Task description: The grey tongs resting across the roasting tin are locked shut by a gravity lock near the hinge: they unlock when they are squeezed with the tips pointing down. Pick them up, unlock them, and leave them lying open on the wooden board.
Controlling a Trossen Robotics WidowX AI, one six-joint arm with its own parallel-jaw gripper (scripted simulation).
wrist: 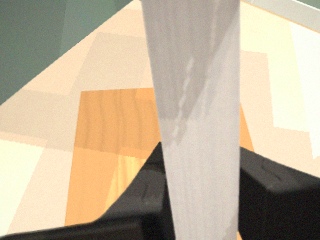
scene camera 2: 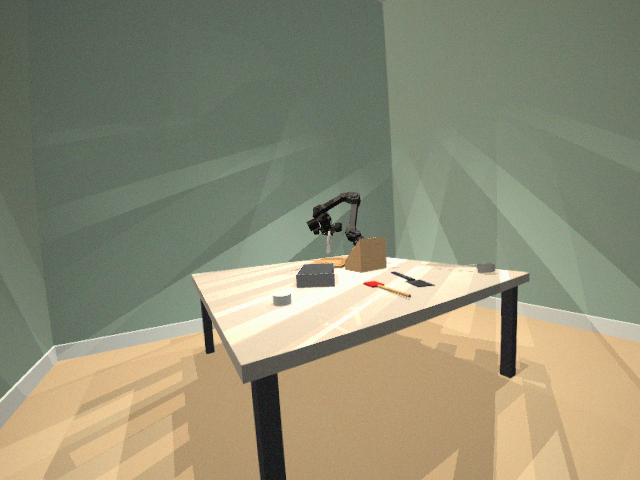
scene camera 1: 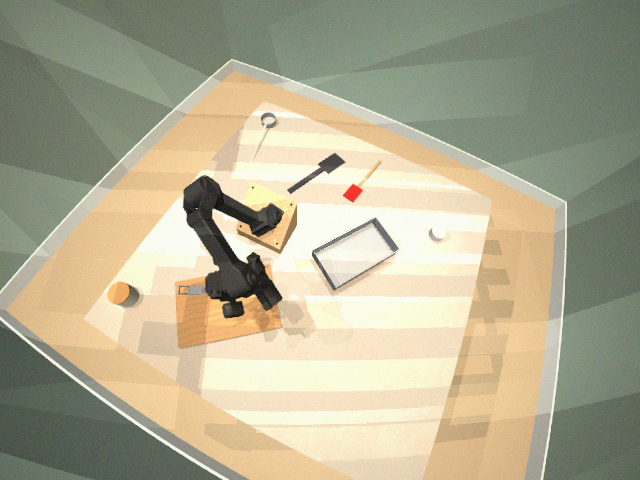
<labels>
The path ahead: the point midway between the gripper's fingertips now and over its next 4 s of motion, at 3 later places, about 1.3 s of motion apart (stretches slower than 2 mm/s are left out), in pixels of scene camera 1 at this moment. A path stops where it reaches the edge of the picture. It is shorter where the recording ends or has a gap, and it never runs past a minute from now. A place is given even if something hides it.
The gripper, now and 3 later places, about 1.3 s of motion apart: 209, 293; 215, 276; 215, 292; 215, 299
</labels>
